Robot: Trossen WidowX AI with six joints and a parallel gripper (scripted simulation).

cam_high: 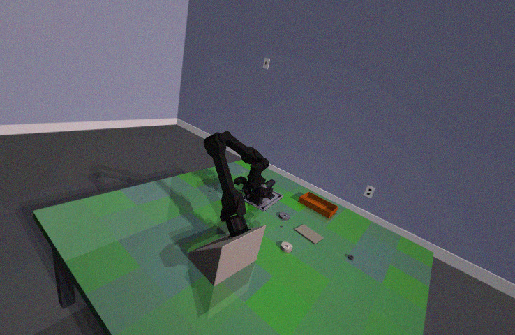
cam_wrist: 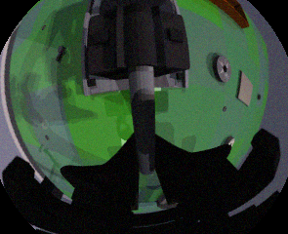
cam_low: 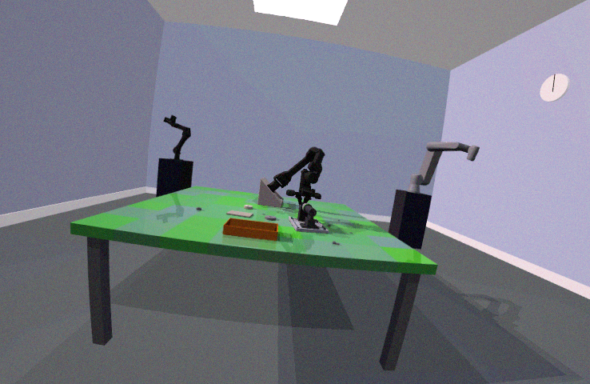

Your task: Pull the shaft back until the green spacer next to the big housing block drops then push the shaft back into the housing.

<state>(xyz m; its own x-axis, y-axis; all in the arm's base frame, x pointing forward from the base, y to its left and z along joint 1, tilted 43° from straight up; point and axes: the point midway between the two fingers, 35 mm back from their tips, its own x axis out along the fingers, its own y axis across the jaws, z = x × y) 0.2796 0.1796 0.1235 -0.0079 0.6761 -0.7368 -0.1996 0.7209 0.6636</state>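
Now: the thin green spacer 130 mm ahead of my gripper tip, 30 mm to the left of it and 30 mm above it. From my gripper tip the other things lie so: white ring (310 mm to the right, 60 mm behind, 40 mm below); grey washer (150 mm to the right, 130 mm ahead, 40 mm below); flat grey plate (310 mm to the right, 120 mm ahead, 40 mm below).
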